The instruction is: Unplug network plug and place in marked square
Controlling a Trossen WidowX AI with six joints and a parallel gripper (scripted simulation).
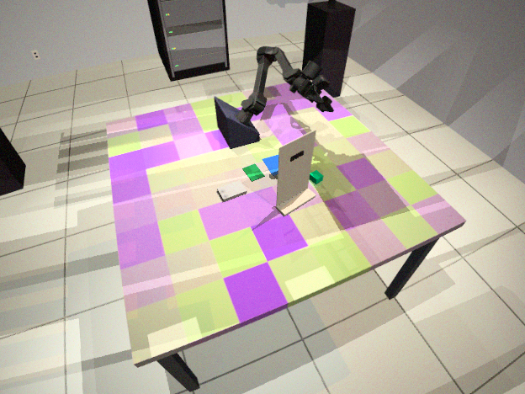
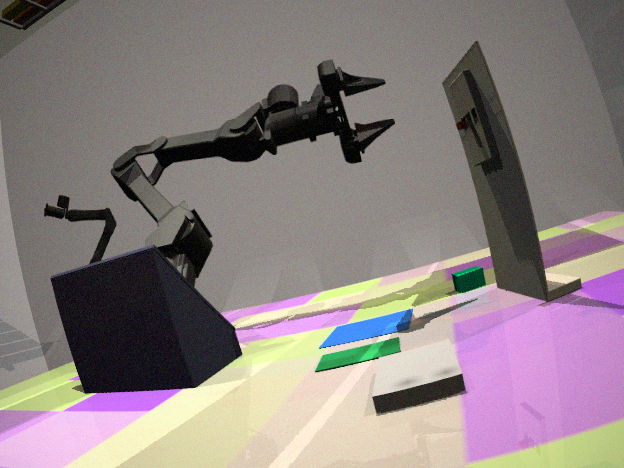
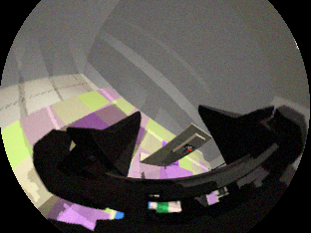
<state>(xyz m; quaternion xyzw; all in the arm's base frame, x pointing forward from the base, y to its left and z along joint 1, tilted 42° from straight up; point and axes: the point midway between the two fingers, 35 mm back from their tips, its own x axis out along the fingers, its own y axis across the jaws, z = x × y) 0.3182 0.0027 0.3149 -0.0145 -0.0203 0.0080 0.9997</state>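
The network plug is 9 cm ahead of my gripper tip, 20 cm to the right of it and 9 cm below it. Round my gripper tip: blue square: 11 cm behind, 14 cm to the right, 33 cm below; small green block: 5 cm ahead, 4 cm to the right, 31 cm below; upright panel: 11 cm ahead, 19 cm to the right, 19 cm below.
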